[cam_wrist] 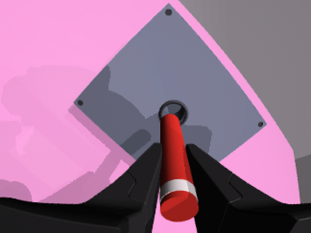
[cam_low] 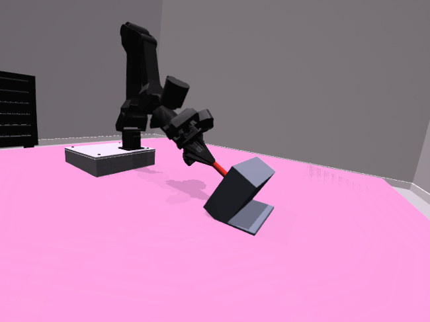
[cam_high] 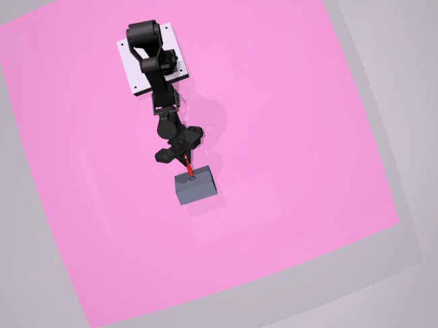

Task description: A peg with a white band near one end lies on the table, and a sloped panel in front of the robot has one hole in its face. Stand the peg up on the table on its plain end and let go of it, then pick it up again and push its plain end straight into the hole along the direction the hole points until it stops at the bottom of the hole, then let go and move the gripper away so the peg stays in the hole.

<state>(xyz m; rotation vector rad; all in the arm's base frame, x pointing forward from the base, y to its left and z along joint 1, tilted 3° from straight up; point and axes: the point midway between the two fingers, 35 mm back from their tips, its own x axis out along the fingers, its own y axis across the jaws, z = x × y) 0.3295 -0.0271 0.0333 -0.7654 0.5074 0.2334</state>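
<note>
The sloped panel lies 70 mm ahead of my gripper tip and 40 mm below it. From my gripper tip the other things lie so: grey foot: 100 mm ahead, 90 mm below; then red peg: 10 mm behind, 10 mm above.
</note>
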